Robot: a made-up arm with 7 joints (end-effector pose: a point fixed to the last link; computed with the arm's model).
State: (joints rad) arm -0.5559 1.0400 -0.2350 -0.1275 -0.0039 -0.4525 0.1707
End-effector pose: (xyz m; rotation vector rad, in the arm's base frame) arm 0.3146 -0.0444 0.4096 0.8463 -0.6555 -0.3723
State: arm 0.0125 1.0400 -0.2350 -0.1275 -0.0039 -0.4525 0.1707
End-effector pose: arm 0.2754 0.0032 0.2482 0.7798 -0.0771 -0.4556
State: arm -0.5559 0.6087 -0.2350 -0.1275 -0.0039 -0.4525 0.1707
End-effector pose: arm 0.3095 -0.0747 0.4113 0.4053 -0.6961 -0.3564
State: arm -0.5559 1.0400 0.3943 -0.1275 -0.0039 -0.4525 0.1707
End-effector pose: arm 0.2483 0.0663 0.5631 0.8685 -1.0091 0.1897
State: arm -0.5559 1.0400 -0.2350 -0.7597 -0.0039 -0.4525 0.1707
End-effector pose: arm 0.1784 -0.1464 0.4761 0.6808 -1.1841 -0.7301
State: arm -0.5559 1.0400 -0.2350 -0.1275 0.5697 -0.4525 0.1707
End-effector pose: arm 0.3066 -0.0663 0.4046 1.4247 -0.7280 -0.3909
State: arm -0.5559 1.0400 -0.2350 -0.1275 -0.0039 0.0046 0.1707
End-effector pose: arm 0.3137 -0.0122 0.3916 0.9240 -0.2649 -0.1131
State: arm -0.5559 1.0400 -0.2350 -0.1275 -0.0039 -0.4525 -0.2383
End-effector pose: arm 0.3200 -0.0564 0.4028 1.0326 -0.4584 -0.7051
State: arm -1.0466 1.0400 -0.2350 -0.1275 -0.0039 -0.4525 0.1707
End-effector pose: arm 0.2704 -0.0798 0.5483 0.8680 -1.1558 -0.2786
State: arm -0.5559 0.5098 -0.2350 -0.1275 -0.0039 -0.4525 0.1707
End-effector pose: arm 0.3078 -0.0813 0.4134 0.3041 -0.7022 -0.3513
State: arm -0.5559 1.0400 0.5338 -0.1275 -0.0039 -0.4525 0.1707
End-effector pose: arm 0.2192 0.0902 0.5879 0.8653 -1.0816 0.3185
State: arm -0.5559 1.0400 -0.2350 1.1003 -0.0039 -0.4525 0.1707
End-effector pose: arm 0.2856 0.2510 0.2469 0.9774 0.4002 0.3289
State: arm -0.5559 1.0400 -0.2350 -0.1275 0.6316 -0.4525 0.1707
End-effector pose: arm 0.3059 -0.0684 0.4033 1.4875 -0.7339 -0.3917
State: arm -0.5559 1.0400 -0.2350 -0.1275 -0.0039 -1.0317 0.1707
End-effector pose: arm 0.2926 -0.0795 0.4310 0.6972 -1.1417 -0.6983
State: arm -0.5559 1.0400 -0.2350 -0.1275 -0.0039 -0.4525 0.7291
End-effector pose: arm 0.3030 -0.0280 0.4103 0.5615 -0.8852 0.0838
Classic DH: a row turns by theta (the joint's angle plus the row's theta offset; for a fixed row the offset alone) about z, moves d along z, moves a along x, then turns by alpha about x. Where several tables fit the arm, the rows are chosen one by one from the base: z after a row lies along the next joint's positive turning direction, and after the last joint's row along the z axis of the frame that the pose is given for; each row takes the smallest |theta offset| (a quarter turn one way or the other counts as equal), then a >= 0, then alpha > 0; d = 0 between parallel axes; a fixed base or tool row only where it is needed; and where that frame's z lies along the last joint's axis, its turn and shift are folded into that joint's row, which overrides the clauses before.
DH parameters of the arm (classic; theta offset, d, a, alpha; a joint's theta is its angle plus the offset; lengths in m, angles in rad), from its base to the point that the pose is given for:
base (fixed): -0.071 0.4043 0.0089 -1.3004
joint 1: -1.3111 -0.011 -0.008 -1.5708
joint 2: 1.2915 -0.0231 0.012 1.5708
joint 3: 1.5708 -0.1191 0.0378 -1.5708
joint 4: -1.5708 -0.006 0.0195 -1.5708
joint 5: 0 0.2115 0.0334 1.5708
joint 6: 1.5708 0.01 0.0419 1.5708
joint 7: -0.9917 -0.2856 -0.005 -0.1519
tool (fixed): 0.94 0.2389 0 0

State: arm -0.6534 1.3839 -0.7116 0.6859 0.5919 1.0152 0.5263
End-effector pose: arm 0.2490 0.1638 0.3226 2.3046 0.6884 1.3208
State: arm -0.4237 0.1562 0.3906 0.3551 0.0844 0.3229 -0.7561
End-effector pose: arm 0.2918 0.0942 0.2219 -0.1698 0.6341 -0.4627
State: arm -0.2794 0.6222 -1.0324 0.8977 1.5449 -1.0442 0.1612
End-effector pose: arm 0.0642 -0.0608 -0.0135 1.2322 0.1150 -2.3068
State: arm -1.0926 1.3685 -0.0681 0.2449 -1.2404 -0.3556 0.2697
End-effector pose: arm 0.2991 0.0988 0.5770 -0.1859 -0.9175 0.1066
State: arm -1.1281 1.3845 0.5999 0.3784 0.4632 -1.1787 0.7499
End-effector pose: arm 0.1022 0.1127 0.6902 1.0859 -2.0908 0.6278
